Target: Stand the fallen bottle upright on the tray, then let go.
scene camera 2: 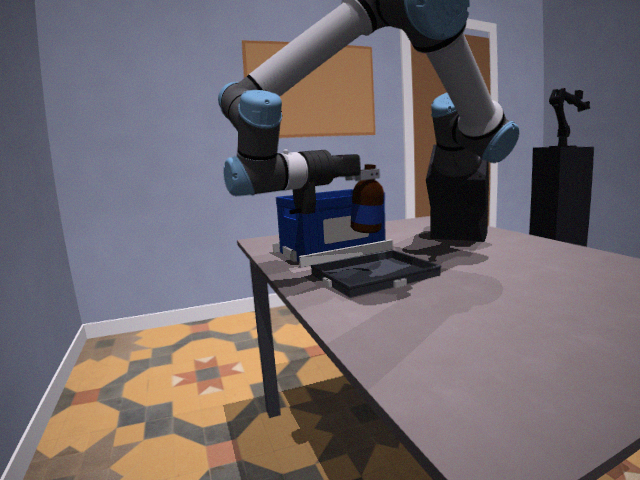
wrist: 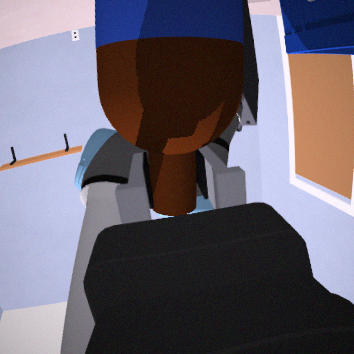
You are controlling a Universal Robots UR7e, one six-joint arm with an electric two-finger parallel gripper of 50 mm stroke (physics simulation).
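The brown bottle with a blue label hangs upright in the air, its base above the tray, its neck at the top. The dark tray lies on the table; it does not show in the wrist view. My gripper points sideways and is shut on the bottle's neck, one finger on each side of it. In the scene view there is a gap between the bottle's base and the tray.
A blue bin stands on the table behind the tray. A pale rail runs between the bin and the tray. Small light blocks sit at the tray's edges. The robot's black pedestal stands at the table's back.
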